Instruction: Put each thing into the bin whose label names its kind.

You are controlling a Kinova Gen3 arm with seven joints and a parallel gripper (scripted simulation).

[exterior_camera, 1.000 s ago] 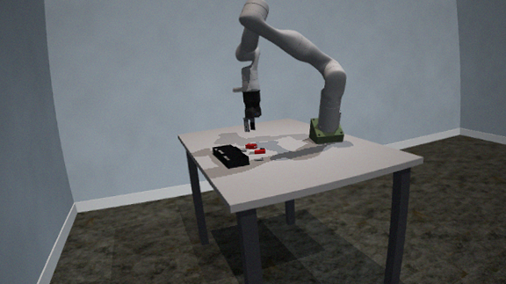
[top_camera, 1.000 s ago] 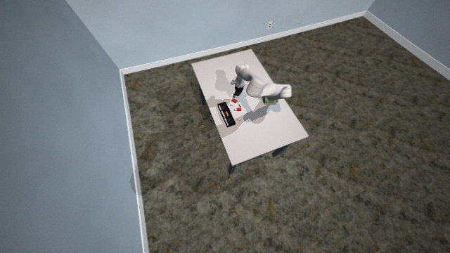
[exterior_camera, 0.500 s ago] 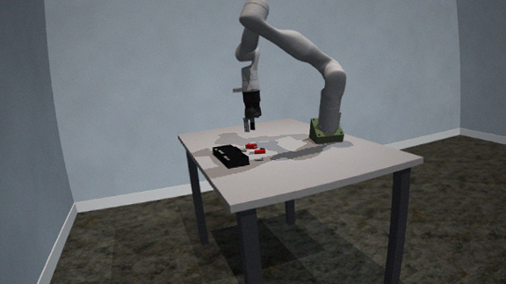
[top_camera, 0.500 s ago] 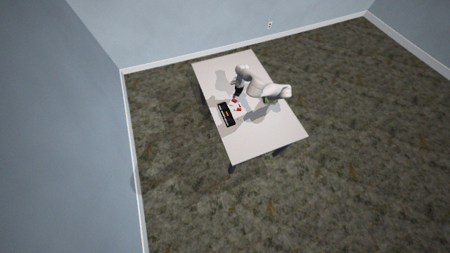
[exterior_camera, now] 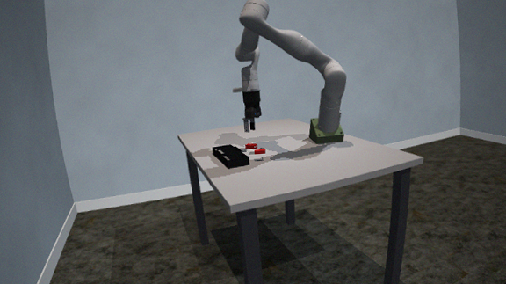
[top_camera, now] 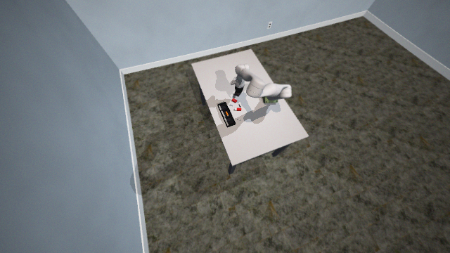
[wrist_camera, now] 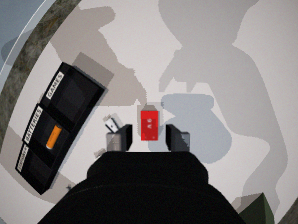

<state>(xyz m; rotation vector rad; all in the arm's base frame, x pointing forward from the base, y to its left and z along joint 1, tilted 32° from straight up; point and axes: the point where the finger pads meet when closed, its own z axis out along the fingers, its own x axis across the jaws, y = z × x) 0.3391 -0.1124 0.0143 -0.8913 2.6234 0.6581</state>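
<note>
My gripper is now 9 cm above the red block, 1 cm to the right of it and 1 cm past it. Round my hand: grey-white piece: 9 cm below, 4 cm to the left, 4 cm ahead; then orange battery: 13 cm to the left, 12 cm ahead, 8 cm below; then black screw: 9 cm below, 7 cm to the left, 3 cm behind.
</note>
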